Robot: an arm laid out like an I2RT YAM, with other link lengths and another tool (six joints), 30 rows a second.
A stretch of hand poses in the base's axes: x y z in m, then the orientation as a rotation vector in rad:
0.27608 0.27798 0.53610 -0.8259 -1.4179 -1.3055
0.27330 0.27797 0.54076 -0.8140 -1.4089 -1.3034
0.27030 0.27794 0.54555 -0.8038 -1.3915 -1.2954
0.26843 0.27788 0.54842 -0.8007 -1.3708 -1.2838
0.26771 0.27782 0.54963 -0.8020 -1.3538 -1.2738
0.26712 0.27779 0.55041 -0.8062 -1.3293 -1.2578
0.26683 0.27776 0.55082 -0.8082 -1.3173 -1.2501
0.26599 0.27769 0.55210 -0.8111 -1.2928 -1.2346
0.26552 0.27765 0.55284 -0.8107 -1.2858 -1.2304
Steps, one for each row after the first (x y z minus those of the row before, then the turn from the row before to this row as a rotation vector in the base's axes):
-0.00278 -0.00001 0.00466 0.0107 0.0038 0.0085
-0.00300 -0.00003 0.00479 0.0129 0.0131 0.0110
-0.00187 -0.00006 0.00287 0.0100 0.0194 0.0087
-0.00072 -0.00006 0.00121 0.0061 0.0173 0.0051
-0.00059 -0.00003 0.00078 0.0069 0.0265 0.0068
-0.00029 -0.00003 0.00041 0.0034 0.0129 0.0032
-0.00084 -0.00007 0.00128 0.0077 0.0259 0.0071
-0.00047 -0.00004 0.00074 0.0030 0.0069 0.0026

